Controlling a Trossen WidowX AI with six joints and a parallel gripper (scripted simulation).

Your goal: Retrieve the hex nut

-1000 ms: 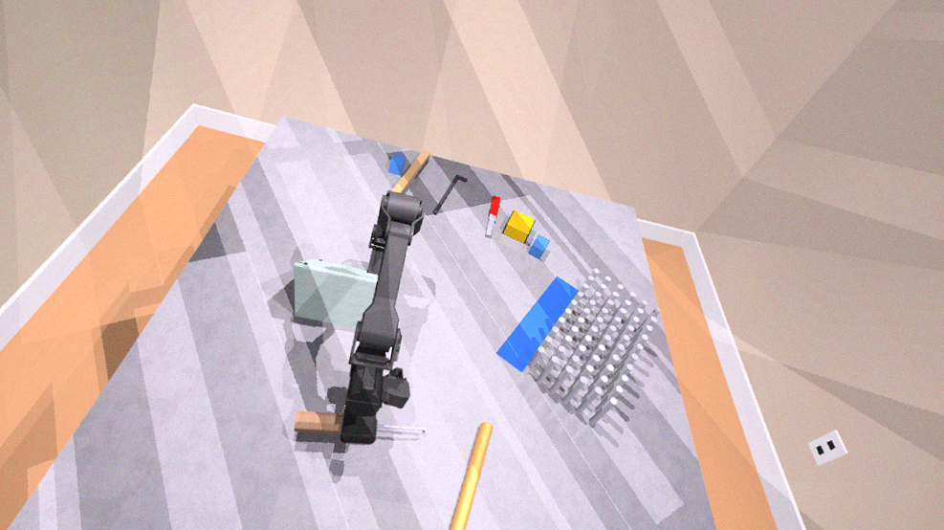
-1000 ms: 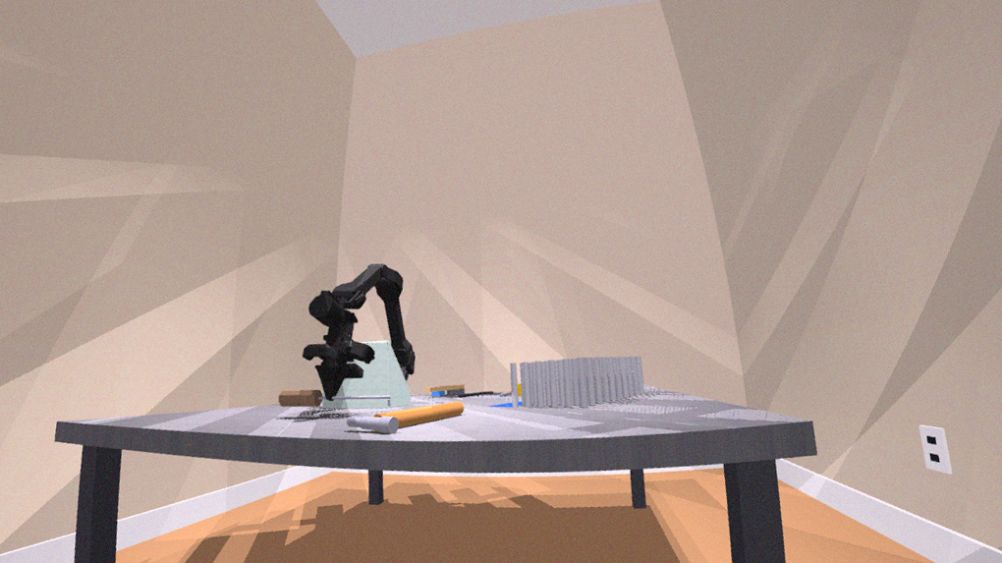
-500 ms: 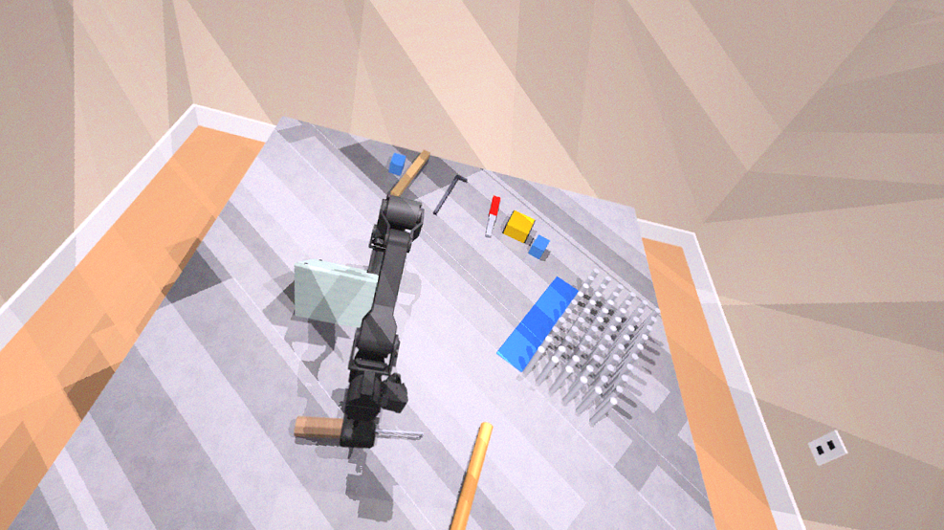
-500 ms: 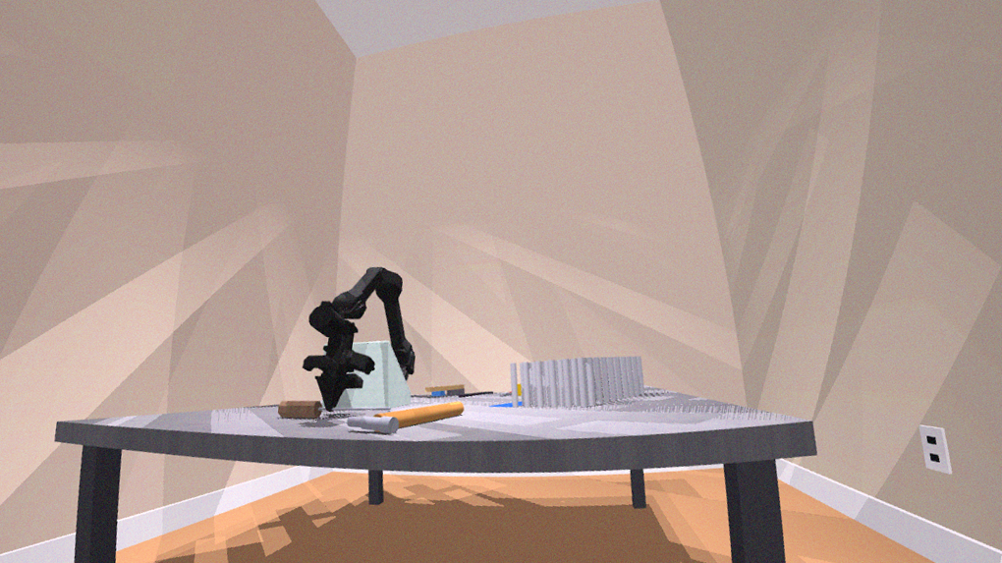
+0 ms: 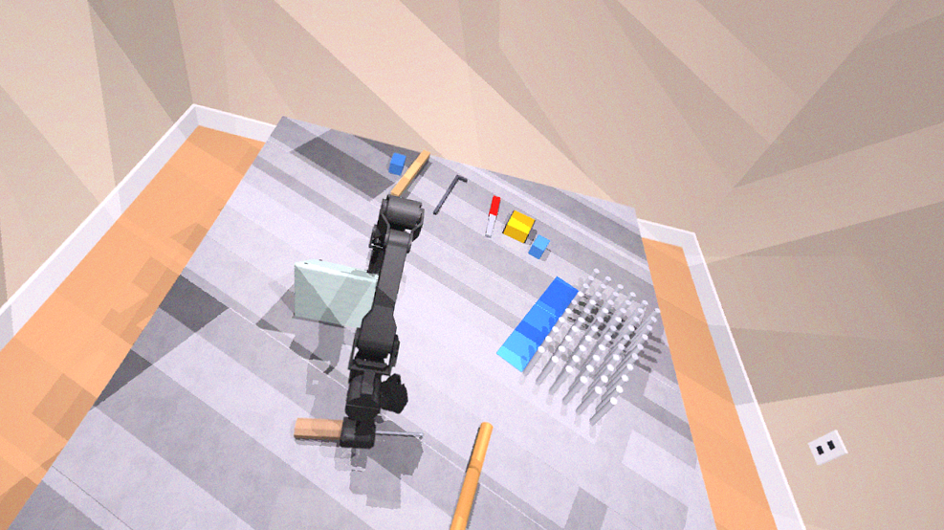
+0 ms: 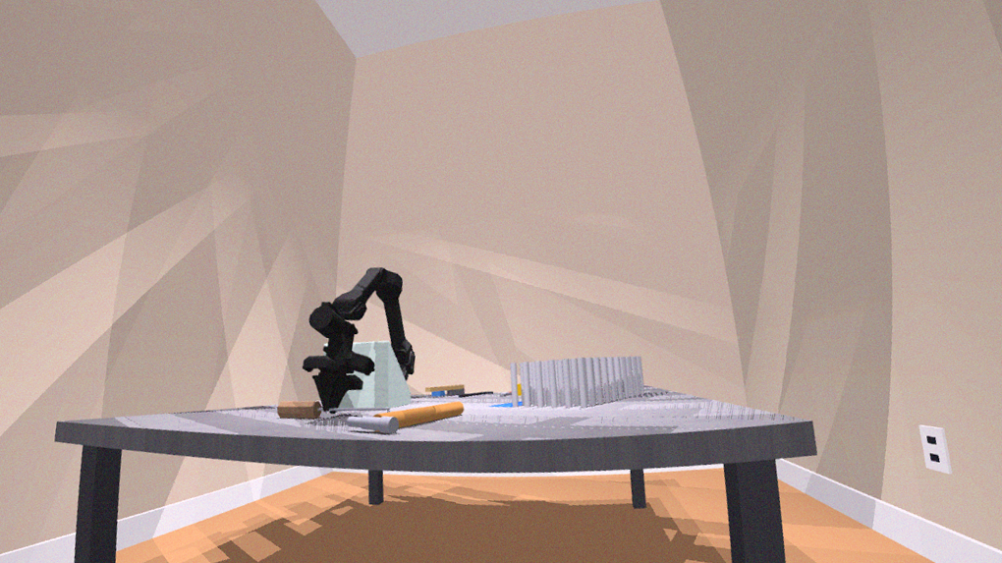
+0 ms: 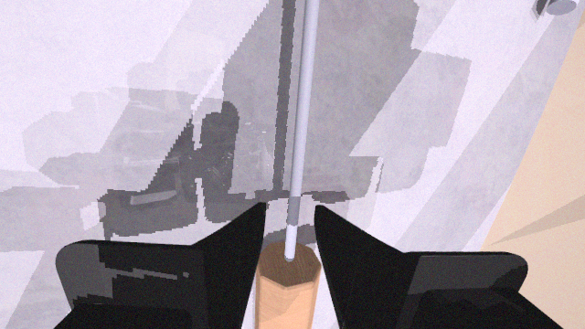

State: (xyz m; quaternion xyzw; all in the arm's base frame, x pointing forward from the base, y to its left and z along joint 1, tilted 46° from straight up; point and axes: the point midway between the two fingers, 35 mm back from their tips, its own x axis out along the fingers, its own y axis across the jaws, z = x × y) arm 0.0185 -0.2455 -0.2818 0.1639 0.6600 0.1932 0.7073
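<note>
My gripper tip is now 3 cm short of the hook tool. From my gripper tip the other things lie so: blue taped strip (44 cm ahead, 39 cm to the left, 1 cm below); yellow block (73 cm to the left, 38 cm ahead, 1 cm above); red-handled tool (76 cm to the left, 30 cm ahead, 1 cm below).
</note>
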